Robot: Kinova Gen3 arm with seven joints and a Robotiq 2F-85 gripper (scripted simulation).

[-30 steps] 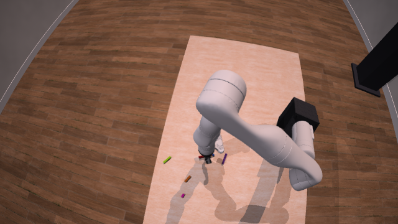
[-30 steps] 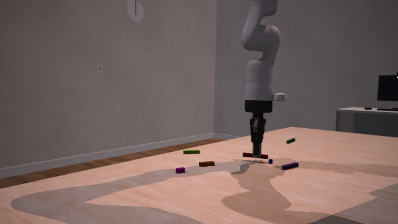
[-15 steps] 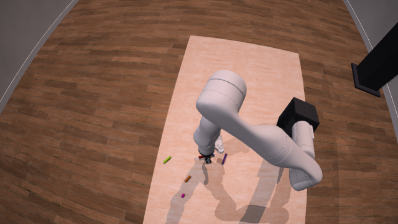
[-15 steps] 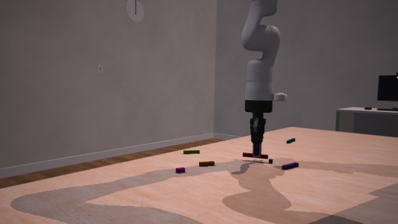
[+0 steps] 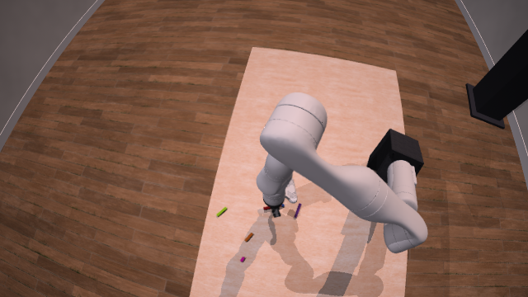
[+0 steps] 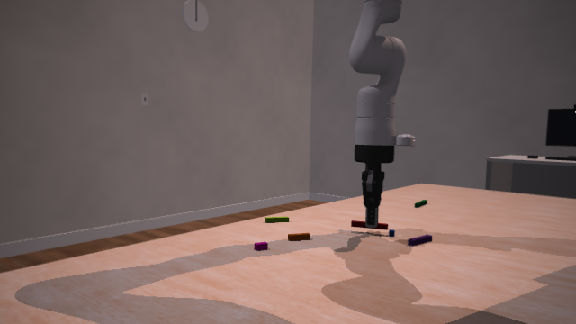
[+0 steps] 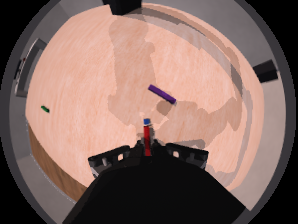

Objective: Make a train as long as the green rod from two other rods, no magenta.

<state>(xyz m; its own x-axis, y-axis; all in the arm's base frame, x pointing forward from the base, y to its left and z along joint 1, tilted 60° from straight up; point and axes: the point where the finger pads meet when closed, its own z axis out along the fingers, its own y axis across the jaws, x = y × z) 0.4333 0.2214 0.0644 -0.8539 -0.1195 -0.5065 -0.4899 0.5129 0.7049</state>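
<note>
My hand is 20 mm above the red rod. Also, from my hand: orange rod 50 mm ahead, 150 mm to the left, 30 mm below; then blue rod 30 mm behind, 20 mm to the right, 30 mm below; then purple rod 100 mm behind, 20 mm to the right, 30 mm below.
</note>
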